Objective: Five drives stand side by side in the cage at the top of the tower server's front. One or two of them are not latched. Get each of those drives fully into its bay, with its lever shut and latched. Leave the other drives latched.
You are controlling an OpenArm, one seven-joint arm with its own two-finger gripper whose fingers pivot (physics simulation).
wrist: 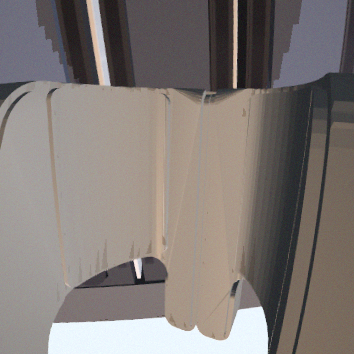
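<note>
My gripper (217,212) fills the middle and lower part of the wrist view. Its two beige fingertips are pressed together, so it is shut, with no thing seen between them. Behind the gripper's upper edge, parts of the drives show at the top of the view: a dark grey face (170,45) in the middle, between dark upright gaps with bright thin strips. The drives' levers and latches cannot be made out, and the gripper's own body hides most of the cage front. Which drives are unlatched cannot be told.
Under the gripper's arch, a dark part with a bright narrow strip and a brown-grey panel (115,304) show beyond the fingers. A pale bright area lies below the panel's edge. Grey-blue surfaces show at the top left and top right.
</note>
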